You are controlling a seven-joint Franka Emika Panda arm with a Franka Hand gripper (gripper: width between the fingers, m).
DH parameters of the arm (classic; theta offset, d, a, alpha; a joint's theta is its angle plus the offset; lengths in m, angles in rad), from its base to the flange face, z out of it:
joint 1: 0 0.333 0 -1.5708
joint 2: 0 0 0 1.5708
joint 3: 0 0.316 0.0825 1.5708
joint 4: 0 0 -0.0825 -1.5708
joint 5: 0 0.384 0 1.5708
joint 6: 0 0 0.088 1.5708
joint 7: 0 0.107 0 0
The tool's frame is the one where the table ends.
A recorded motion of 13 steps. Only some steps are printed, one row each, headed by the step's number.
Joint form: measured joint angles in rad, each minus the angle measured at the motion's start. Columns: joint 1, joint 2, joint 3, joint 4, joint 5, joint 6, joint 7.
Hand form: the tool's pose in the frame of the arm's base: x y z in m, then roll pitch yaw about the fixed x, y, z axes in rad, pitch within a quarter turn. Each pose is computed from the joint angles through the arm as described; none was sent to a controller.
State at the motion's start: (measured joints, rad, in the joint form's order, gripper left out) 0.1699 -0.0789 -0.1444 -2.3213 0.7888 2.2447 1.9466
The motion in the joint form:
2: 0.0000 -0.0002 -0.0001 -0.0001 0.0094 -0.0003 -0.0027
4: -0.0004 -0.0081 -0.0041 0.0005 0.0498 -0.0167 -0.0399
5: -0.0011 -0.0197 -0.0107 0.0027 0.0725 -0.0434 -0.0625
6: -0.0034 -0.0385 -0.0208 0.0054 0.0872 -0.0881 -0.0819
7: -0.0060 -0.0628 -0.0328 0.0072 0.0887 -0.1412 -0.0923
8: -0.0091 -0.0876 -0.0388 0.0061 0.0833 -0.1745 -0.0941
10: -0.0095 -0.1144 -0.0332 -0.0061 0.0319 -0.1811 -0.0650
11: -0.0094 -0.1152 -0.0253 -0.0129 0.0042 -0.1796 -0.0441
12: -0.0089 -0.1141 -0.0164 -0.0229 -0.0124 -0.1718 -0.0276
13: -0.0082 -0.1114 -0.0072 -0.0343 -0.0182 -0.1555 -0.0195
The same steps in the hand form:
2: 0.5022 0.0330 0.3800 2.7354 0.4938 -2.5368
4: 0.5013 0.0332 0.3840 2.7137 0.5286 -2.5377
5: 0.4997 0.0326 0.3899 2.6917 0.5529 -2.5365
6: 0.4962 0.0311 0.3987 2.6623 0.5759 -2.5308
7: 0.4910 0.0290 0.4093 2.6333 0.5922 -2.5206
8: 0.4860 0.0274 0.4194 2.6215 0.6041 -2.5101
10: 0.4789 0.0287 0.4247 2.6475 0.5760 -2.4791
11: 0.4765 0.0316 0.4212 2.6560 0.5470 -2.4681
12: 0.4743 0.0350 0.4161 2.6606 0.5235 -2.4645
13: 0.4727 0.0382 0.4103 2.6668 0.5097 -2.4642

